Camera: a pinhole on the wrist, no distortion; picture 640 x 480 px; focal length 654.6 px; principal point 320.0 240.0 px. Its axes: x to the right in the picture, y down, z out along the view. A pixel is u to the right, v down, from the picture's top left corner.
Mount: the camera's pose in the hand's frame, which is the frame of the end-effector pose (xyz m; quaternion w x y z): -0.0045 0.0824 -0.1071 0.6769 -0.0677 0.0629 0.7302
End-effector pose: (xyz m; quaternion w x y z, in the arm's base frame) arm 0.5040 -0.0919 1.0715 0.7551 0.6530 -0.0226 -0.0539
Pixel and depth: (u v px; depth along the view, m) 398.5 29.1 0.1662
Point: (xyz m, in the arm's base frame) 0.5504 -0.1293 1.2125
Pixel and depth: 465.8 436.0 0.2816
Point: 0.4008 -0.2100 1.2852
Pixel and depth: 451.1 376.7 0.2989
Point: 0.4208 -0.2293 1.2889
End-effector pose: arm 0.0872 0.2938 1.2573 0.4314 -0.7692 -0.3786 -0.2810
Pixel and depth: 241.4 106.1 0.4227
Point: 0.2613 0.5595 1.1158
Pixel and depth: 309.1 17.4 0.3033
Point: 0.2762 0.4461 1.1753
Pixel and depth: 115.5 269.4 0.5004
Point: 0.1345 0.6421 1.0375
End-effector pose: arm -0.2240 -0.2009 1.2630 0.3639 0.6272 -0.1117 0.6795
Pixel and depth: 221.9 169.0 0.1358
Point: -0.2564 -0.2786 1.3048
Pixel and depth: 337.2 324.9 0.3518
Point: -0.1410 -0.4731 1.3023
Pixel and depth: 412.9 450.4 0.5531
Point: -0.0656 -0.7026 1.2356
